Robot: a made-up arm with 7 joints. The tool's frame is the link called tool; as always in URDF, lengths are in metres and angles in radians. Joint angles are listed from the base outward.
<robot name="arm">
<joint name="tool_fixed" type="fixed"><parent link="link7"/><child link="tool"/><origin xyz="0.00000 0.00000 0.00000"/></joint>
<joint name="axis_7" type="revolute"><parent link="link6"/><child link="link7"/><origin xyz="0.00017 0.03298 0.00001" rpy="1.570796 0.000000 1.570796"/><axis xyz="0 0 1"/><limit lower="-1.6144" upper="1.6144"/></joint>
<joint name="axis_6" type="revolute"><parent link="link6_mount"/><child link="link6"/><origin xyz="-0.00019 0.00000 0.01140" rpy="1.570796 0.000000 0.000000"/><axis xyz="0 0 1"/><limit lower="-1.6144" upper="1.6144"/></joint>
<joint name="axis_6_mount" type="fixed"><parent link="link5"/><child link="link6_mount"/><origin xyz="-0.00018 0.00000 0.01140"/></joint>
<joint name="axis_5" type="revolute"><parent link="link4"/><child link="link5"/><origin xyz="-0.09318 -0.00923 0.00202" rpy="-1.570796 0.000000 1.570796"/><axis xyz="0 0 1"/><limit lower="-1.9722" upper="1.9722"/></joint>
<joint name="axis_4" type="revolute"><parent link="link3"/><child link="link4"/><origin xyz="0.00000 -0.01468 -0.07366" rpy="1.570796 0.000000 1.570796"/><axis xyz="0 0 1"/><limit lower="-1.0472" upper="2.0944"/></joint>
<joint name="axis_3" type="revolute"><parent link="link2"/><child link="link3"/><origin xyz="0.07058 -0.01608 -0.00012" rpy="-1.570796 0.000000 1.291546"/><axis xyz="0 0 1"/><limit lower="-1.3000" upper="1.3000"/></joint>
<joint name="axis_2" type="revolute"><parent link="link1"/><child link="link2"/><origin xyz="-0.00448 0.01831 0.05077" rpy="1.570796 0.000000 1.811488"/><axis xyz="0 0 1"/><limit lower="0.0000" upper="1.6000"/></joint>
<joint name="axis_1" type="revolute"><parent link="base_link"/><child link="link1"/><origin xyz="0.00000 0.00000 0.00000" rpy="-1.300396 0.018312 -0.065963"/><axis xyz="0 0 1"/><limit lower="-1.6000" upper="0.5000"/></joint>
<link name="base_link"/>
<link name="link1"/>
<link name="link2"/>
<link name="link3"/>
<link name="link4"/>
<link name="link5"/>
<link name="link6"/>
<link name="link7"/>
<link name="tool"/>
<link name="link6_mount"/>
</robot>
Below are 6 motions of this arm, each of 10 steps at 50 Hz.
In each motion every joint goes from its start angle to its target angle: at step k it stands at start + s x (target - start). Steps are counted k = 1, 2, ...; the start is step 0. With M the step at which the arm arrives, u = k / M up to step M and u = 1 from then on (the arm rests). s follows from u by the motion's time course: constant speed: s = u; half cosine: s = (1 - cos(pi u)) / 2; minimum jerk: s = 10 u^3 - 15 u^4 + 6 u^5.
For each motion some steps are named. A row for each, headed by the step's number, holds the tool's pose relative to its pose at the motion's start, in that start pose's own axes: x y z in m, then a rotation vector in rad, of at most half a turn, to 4 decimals.
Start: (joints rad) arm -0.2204 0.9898 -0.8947 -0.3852 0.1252 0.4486 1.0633
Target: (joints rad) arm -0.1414 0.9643 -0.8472 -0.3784 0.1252 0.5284 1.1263
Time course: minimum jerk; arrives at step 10
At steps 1, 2, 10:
1: -0.0001 0.0000 -0.0001 0.0005 0.0009 0.0004
2: -0.0005 -0.0001 -0.0003 0.0037 0.0061 0.0030
10: -0.0096 -0.0016 -0.0059 0.0687 0.1034 0.0499

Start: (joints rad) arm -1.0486 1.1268 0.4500 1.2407 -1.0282 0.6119 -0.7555
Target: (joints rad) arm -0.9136 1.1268 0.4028 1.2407 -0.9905 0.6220 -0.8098
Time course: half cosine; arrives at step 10
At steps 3, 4, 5, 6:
3: -0.0037 0.0041 -0.0022 0.0091 0.0263 0.0220
4: -0.0063 0.0069 -0.0036 0.0149 0.0442 0.0368
5: -0.0092 0.0099 -0.0051 0.0211 0.0642 0.0533
6: -0.0123 0.0128 -0.0067 0.0269 0.0843 0.0697

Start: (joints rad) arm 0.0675 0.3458 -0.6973 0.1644 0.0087 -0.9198 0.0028
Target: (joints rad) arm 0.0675 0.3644 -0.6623 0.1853 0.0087 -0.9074 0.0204
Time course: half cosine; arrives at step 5
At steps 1, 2, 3, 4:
1: -0.0004 0.0007 -0.0002 0.0033 0.0043 0.0032
2: -0.0016 0.0026 -0.0008 0.0119 0.0156 0.0115
3: -0.0030 0.0049 -0.0015 0.0226 0.0295 0.0219
4: -0.0042 0.0068 -0.0020 0.0312 0.0407 0.0303

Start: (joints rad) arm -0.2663 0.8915 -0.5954 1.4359 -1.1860 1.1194 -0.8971
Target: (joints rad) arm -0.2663 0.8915 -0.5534 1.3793 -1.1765 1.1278 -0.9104
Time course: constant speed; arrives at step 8
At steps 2, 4, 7, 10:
2: 0.0010 -0.0017 0.0006 0.0085 0.0032 -0.0160
4: 0.0020 -0.0034 0.0012 0.0170 0.0064 -0.0319
7: 0.0033 -0.0060 0.0021 0.0301 0.0109 -0.0557
10: 0.0038 -0.0069 0.0024 0.0345 0.0124 -0.0636

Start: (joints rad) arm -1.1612 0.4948 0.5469 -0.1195 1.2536 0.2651 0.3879
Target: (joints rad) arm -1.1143 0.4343 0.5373 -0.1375 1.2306 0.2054 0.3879
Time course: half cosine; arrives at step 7
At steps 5, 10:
5: -0.0122 -0.0033 0.0021 -0.0464 -0.0309 -0.0534
10: -0.0151 -0.0039 0.0025 -0.0574 -0.0375 -0.0655

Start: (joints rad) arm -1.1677 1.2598 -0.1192 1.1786 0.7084 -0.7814 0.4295
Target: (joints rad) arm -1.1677 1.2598 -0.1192 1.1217 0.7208 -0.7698 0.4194
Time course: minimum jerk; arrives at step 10
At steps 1, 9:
1: 0.0000 0.0000 0.0000 0.0002 -0.0004 0.0001
9: 0.0054 0.0028 0.0043 0.0188 -0.0426 0.0078

